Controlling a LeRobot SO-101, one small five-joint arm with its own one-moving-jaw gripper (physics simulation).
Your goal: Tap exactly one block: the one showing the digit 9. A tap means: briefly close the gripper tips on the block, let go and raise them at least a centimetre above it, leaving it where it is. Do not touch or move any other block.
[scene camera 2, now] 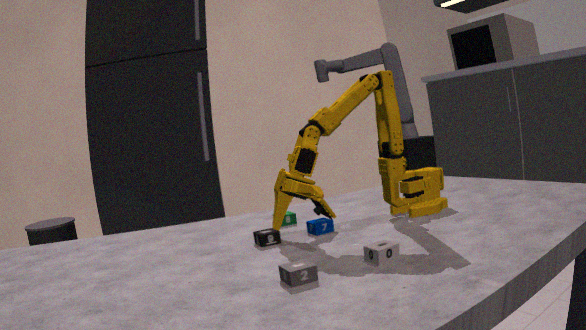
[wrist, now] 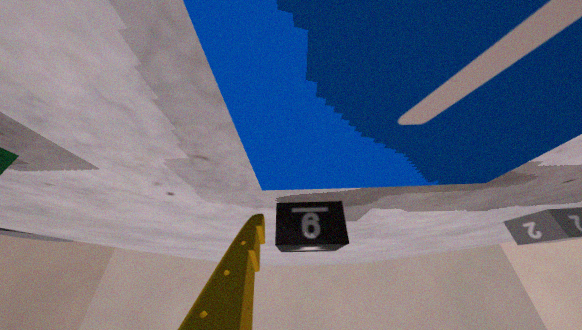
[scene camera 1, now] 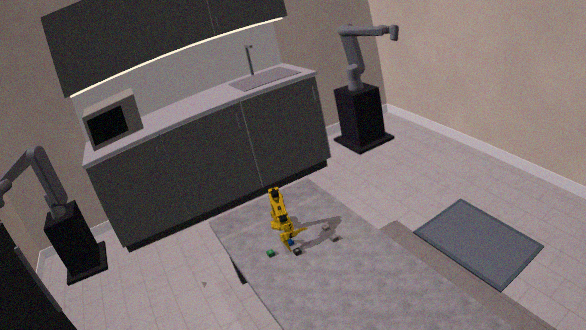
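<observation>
The black block (scene camera 1: 297,251) (scene camera 2: 267,237) (wrist: 311,226) sits flat on the grey table; its underlined 9 is upside down in the wrist view. My gripper (scene camera 1: 298,240) (scene camera 2: 306,222) is fully open and holds nothing. Its notched fixed jaw (wrist: 230,275) shows left of the black block in the wrist view, and the moving jaw is out of that picture. In scene camera 2, the fixed jaw's tip is close to the black block's top right corner; whether they touch is unclear. The blue block (scene camera 1: 290,242) (scene camera 2: 320,227) (wrist: 240,100), digit 7, sits low between the spread jaws.
The green block (scene camera 1: 270,253) (scene camera 2: 288,219) (wrist: 6,160) is behind the fixed jaw in scene camera 2. The white block (scene camera 1: 325,227) (scene camera 2: 381,253) with 0 and the grey block (scene camera 1: 335,239) (scene camera 2: 298,275) (wrist: 532,229) with 2 stand to the other side.
</observation>
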